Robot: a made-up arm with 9 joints. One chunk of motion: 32 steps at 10 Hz.
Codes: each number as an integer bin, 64 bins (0 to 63) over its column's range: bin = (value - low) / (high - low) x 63, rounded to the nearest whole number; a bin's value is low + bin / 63 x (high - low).
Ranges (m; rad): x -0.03..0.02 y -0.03..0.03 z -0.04..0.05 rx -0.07..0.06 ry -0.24..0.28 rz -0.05..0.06
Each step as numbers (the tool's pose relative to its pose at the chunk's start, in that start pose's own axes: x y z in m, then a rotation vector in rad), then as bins.
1 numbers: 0.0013 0.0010 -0.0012 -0.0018 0.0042 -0.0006
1 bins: 39 33 27 33 30 28
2 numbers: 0.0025 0.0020 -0.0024 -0.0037 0.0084 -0.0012
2 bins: 41 34 26 32 30 28
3 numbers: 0.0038 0.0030 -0.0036 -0.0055 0.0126 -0.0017
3 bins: 43 35 25 31 31 28
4 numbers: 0.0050 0.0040 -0.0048 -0.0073 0.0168 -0.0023
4 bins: 44 36 25 30 31 27
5 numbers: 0.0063 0.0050 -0.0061 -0.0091 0.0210 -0.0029
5 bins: 46 37 24 30 32 27
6 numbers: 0.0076 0.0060 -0.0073 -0.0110 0.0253 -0.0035
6 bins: 47 38 23 29 32 27
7 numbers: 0.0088 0.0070 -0.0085 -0.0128 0.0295 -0.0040
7 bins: 49 39 22 28 33 26
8 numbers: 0.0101 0.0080 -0.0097 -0.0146 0.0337 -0.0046
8 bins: 51 40 21 27 33 26
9 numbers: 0.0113 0.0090 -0.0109 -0.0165 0.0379 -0.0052
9 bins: 52 41 20 26 34 26
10 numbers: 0.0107 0.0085 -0.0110 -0.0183 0.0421 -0.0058
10 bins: 51 40 20 25 34 25
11 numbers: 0.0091 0.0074 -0.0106 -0.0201 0.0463 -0.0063
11 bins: 49 39 21 24 35 25
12 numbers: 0.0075 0.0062 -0.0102 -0.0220 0.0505 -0.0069
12 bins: 47 38 21 23 35 25
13 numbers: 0.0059 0.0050 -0.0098 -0.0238 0.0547 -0.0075
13 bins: 45 37 21 22 36 24
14 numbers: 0.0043 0.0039 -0.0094 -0.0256 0.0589 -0.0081
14 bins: 43 36 21 22 36 24
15 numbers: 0.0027 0.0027 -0.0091 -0.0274 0.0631 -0.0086
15 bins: 41 34 22 21 37 24
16 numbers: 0.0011 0.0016 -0.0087 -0.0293 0.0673 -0.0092
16 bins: 39 33 22 20 37 23
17 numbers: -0.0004 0.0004 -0.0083 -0.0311 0.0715 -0.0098
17 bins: 37 32 22 19 38 23
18 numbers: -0.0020 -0.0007 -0.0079 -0.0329 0.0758 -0.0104
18 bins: 35 31 22 18 38 23
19 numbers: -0.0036 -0.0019 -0.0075 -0.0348 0.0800 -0.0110
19 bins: 33 30 23 17 39 22
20 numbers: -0.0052 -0.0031 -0.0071 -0.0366 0.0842 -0.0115
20 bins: 31 28 23 16 39 22
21 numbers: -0.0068 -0.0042 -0.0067 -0.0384 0.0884 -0.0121
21 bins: 29 27 23 15 40 22
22 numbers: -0.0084 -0.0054 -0.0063 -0.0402 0.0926 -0.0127
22 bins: 27 26 24 14 40 21
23 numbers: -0.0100 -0.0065 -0.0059 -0.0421 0.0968 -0.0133
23 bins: 25 25 24 14 41 21
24 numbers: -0.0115 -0.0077 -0.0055 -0.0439 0.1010 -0.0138
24 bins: 23 23 24 13 41 21
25 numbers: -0.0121 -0.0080 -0.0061 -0.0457 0.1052 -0.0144
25 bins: 23 23 24 12 42 20
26 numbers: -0.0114 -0.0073 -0.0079 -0.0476 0.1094 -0.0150
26 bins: 23 24 22 11 42 20
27 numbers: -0.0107 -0.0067 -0.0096 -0.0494 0.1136 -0.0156
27 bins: 24 24 21 10 43 20
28 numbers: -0.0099 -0.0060 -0.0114 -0.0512 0.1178 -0.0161
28 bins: 25 25 20 9 43 19
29 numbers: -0.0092 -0.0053 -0.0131 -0.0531 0.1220 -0.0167
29 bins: 26 26 19 8 44 19
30 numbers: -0.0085 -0.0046 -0.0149 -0.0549 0.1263 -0.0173
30 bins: 27 27 18 7 44 19
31 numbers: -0.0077 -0.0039 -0.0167 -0.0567 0.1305 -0.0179
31 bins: 28 27 16 6 45 18
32 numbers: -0.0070 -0.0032 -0.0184 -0.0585 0.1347 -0.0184
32 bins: 29 28 15 6 45 18
